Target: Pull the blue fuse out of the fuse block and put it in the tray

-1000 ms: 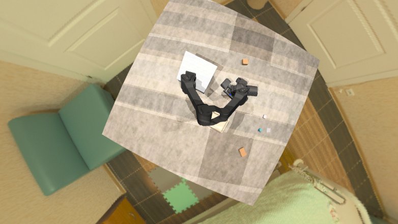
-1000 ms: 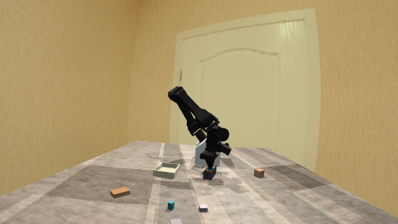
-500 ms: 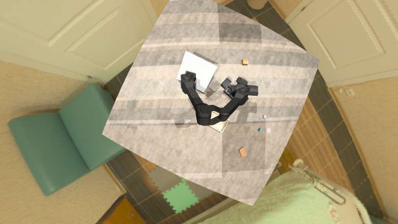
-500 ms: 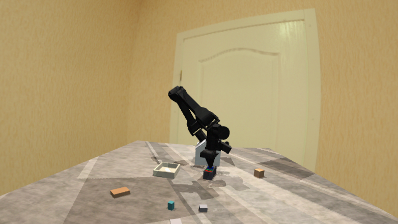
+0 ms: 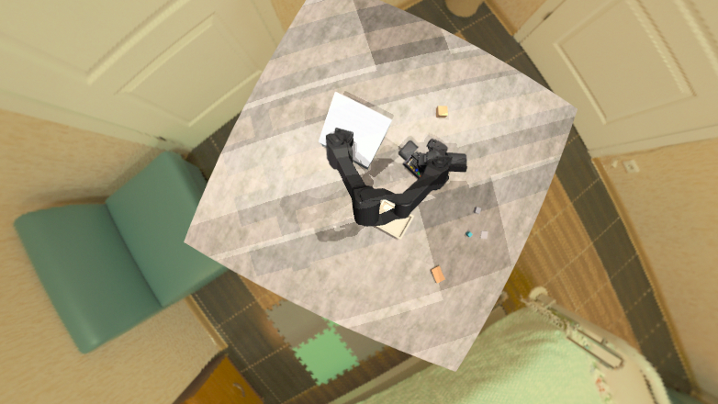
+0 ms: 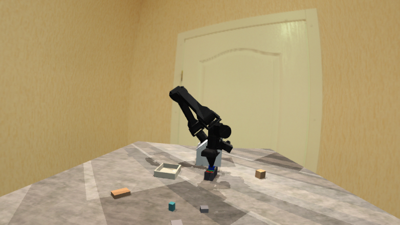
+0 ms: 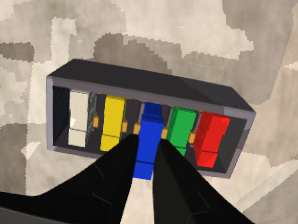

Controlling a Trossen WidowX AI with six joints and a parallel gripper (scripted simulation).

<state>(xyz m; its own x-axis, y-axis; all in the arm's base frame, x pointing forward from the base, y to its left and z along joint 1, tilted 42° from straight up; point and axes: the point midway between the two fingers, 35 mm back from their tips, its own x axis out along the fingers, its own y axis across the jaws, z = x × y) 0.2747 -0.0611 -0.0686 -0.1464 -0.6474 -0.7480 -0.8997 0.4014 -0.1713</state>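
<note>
The pale tray lies 3 cm behind my gripper tip, 21 cm to the right of it and 5 cm below it. Also, from my gripper tip: orange cube (3 cm ahead, 25 cm to the left, 3 cm below); grey cube (29 cm ahead, 7 cm to the right, 4 cm below); blue fuse (1 cm below).
</note>
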